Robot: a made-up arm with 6 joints. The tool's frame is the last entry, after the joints. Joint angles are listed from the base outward.
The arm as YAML. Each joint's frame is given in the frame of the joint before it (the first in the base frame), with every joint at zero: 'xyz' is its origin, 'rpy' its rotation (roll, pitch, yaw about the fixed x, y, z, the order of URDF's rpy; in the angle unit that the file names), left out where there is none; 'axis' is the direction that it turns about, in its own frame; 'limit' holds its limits. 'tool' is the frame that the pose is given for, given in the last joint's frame.
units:
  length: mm
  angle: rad
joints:
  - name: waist
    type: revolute
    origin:
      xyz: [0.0, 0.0, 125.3]
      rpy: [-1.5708, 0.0, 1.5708]
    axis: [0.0, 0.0, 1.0]
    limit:
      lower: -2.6
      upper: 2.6
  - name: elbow
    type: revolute
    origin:
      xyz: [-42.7, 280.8, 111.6]
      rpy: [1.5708, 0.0, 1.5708]
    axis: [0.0, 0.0, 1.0]
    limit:
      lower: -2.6
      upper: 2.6
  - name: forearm
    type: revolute
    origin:
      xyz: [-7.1, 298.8, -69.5]
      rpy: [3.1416, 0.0, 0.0]
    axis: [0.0, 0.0, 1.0]
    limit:
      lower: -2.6
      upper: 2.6
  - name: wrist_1
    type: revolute
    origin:
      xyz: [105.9, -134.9, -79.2]
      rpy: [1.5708, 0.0, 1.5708]
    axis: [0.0, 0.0, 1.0]
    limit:
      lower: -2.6
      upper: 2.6
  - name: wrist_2
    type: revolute
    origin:
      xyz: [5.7, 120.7, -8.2]
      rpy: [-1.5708, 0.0, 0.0]
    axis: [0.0, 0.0, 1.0]
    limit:
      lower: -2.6
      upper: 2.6
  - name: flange
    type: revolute
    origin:
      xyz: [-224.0, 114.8, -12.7]
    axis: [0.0, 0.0, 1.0]
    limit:
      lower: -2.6
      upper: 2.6
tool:
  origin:
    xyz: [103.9, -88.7, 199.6]
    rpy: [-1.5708, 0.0, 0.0]
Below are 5 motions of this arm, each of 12 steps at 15 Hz.
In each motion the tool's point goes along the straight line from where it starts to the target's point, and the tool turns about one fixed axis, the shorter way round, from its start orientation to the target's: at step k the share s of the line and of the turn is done. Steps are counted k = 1, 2, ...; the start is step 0. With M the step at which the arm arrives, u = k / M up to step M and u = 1 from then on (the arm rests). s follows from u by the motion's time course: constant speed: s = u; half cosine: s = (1 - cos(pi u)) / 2; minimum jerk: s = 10 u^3 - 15 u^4 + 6 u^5.
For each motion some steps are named. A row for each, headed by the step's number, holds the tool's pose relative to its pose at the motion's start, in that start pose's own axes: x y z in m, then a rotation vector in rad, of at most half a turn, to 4 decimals.
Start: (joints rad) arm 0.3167 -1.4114 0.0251 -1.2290 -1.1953 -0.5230
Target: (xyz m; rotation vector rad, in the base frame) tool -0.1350 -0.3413 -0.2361 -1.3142 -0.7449 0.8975
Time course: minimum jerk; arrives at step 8
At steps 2, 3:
2: 0.0080 0.0000 0.0004 0.0000 -0.1305 0.0000
3: 0.0213 0.0000 0.0010 0.0000 -0.3471 0.0000

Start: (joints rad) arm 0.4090 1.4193 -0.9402 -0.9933 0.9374 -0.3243
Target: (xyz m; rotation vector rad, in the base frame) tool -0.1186 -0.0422 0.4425 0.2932 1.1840 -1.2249
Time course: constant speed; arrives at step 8
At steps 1, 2, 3, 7, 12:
1: -0.0022 0.0367 0.0110 0.0434 -0.0710 -0.1002
2: -0.0044 0.0734 0.0219 0.0867 -0.1420 -0.2005
3: -0.0067 0.1102 0.0329 0.1301 -0.2131 -0.3007
7: -0.0155 0.2570 0.0767 0.3035 -0.4972 -0.7017
12: -0.0178 0.2938 0.0877 0.3469 -0.5682 -0.8019

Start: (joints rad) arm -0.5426 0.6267 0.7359 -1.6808 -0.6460 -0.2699
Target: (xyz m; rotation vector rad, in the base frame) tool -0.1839 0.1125 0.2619 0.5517 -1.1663 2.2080
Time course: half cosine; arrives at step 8
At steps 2, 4, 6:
2: 0.0074 -0.0043 0.0451 -0.0562 -0.2029 0.0990
4: 0.0253 -0.0146 0.1539 -0.1917 -0.6929 0.3382
6: 0.0432 -0.0249 0.2628 -0.3273 -1.1828 0.5773

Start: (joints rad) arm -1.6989 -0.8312 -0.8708 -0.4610 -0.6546 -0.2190
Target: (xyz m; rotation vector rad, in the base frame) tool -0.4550 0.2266 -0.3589 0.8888 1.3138 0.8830
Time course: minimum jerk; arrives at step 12
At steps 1, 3, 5, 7, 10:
1: -0.0017 -0.0006 0.0006 0.0010 0.0036 -0.0035
3: -0.0347 -0.0116 0.0126 0.0210 0.0737 -0.0704
5: -0.1161 -0.0389 0.0422 0.0703 0.2469 -0.2358
7: -0.2189 -0.0733 0.0795 0.1325 0.4654 -0.4445
10: -0.3232 -0.1082 0.1174 0.1955 0.6870 -0.6562

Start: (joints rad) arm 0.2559 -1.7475 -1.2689 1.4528 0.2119 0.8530
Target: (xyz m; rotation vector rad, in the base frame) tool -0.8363 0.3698 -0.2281 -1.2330 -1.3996 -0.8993
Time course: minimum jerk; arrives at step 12
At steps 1, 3, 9, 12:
1: 0.0018 -0.0002 0.0034 -0.0002 -0.0019 0.0026
3: 0.0363 -0.0032 0.0691 -0.0049 -0.0383 0.0536
9: 0.3145 -0.0277 0.5987 -0.0421 -0.3314 0.4640
12: 0.3508 -0.0309 0.6678 -0.0470 -0.3696 0.5176

